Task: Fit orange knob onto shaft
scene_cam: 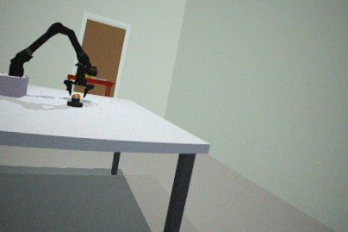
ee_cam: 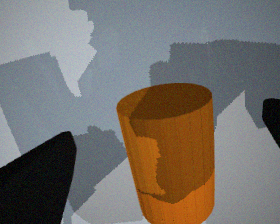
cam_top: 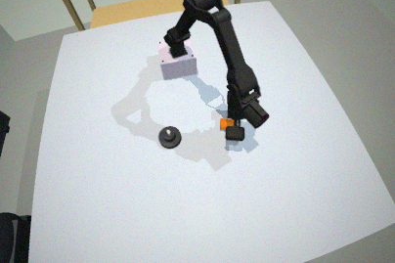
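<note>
My gripper tip is right at the orange knob. Also, from my gripper tip: round dark pedestal: 23 cm to the right, 4 cm behind, 1 cm above.
</note>
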